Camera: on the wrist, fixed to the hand. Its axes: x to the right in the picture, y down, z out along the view.
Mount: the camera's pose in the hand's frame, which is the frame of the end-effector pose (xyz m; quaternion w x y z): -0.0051 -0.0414 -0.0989 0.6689 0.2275 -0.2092 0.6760
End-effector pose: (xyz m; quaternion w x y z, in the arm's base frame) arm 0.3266 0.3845 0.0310 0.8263 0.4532 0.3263 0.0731
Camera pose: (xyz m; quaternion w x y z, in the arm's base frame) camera 0.2555 0.4278 -0.0368 0.4685 0.7270 -0.2443 0.4385
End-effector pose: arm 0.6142 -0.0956 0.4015 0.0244 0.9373 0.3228 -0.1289
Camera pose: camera 0.6074 -0.0532 0.4999 0.0423 -0.8238 0.4522 0.3393
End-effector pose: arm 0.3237 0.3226 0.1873 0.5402 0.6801 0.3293 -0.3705
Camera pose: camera 0.3006 0.4274 0.1854 0.5260 0.7229 -0.4368 -0.0998
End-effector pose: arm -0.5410 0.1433 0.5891 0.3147 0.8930 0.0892 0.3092
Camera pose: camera -0.6037 0.2242 0.6214 0.1830 -0.7939 0.5395 -0.2125
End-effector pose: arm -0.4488 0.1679 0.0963 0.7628 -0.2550 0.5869 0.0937
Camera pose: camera -0.5158 0.0841 0.0947 0.6277 0.4193 0.4267 0.4981
